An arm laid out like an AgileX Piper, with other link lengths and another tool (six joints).
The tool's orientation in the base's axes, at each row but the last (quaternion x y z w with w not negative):
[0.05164 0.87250 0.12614 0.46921]
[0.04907 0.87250 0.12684 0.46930]
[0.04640 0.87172 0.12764 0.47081]
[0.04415 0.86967 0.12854 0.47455]
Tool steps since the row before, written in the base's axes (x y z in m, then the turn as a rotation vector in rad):
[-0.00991 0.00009 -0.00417 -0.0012 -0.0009 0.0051]
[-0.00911 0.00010 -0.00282 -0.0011 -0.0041 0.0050]
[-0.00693 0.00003 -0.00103 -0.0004 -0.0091 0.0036]
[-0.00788 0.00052 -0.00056 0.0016 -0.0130 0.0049]
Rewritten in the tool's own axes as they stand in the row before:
[0.00887 -0.00075 -0.00603 -0.0036 0.0005 -0.0038]
[0.00735 -0.00035 -0.00607 -0.0043 -0.0026 -0.0043]
[0.00467 0.00003 -0.00523 -0.0045 -0.0078 -0.0038]
[0.00486 0.00071 -0.00621 -0.0074 -0.0113 -0.0036]

